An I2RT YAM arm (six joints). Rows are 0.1 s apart.
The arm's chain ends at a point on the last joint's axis. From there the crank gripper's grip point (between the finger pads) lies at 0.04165 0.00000 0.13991 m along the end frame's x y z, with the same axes.
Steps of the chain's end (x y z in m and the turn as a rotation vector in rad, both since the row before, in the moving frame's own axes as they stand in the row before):
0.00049 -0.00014 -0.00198 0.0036 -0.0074 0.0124
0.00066 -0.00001 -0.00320 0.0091 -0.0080 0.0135
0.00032 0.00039 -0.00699 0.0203 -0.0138 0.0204
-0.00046 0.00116 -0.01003 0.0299 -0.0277 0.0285
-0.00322 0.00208 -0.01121 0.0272 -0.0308 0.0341
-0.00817 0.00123 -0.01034 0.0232 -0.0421 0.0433
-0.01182 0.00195 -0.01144 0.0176 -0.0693 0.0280
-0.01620 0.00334 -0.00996 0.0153 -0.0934 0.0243
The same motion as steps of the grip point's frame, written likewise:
-0.00055 -0.00013 -0.00168 0.0036 -0.0074 0.0124
-0.00046 -0.00073 -0.00287 0.0091 -0.0080 0.0135
-0.00159 -0.00163 -0.00645 0.0203 -0.0138 0.0204
-0.00431 -0.00191 -0.00898 0.0299 -0.0277 0.0285
-0.00751 -0.00040 -0.01003 0.0272 -0.0308 0.0341
-0.01406 -0.00036 -0.00873 0.0232 -0.0421 0.0433
-0.02159 0.00049 -0.00890 0.0176 -0.0693 0.0280
-0.02941 0.00202 -0.00669 0.0153 -0.0934 0.0243

